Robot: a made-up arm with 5 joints.
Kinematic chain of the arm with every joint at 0, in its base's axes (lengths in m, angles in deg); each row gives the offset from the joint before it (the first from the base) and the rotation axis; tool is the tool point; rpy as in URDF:
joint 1: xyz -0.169 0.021 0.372 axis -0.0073 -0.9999 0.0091
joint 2: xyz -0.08 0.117 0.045 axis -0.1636 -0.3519 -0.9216
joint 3: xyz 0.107 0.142 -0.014 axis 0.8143 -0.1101 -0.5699
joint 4: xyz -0.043 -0.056 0 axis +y
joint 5: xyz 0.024 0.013 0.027 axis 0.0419 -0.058 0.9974
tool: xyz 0.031 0.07 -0.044 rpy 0 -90 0
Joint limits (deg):
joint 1: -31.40..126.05
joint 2: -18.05..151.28
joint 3: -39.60..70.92
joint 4: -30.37..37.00
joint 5: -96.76..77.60
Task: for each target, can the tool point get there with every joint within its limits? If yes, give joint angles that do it. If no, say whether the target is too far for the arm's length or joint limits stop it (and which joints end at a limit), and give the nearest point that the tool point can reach.
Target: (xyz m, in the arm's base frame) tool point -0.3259 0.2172 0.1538
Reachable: no: joint limits stop it (at a limit: joint 2, joint 4, joint 5) | nearest point -0.2305 0.2684 0.2833 | short by 0.169 m
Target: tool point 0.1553 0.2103 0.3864
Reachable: no: joint limits stop it (at a limit: joint 1, joint 3, joint 4) | nearest point -0.0012 0.1720 0.3868 | short by 0.161 m
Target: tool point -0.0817 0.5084 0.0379
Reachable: no: too far | nearest point -0.1610 0.3423 0.2627 | short by 0.291 m
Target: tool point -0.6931 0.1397 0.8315
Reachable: no: too far | nearest point -0.3678 0.0365 0.5464 | short by 0.445 m
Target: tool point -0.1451 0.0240 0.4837
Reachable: yes | joints 39.17 85.76 -2.44 25.02 -26.12
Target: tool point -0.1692 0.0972 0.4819
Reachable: yes | joints 76.19 60.25 -22.25 31.70 -26.62
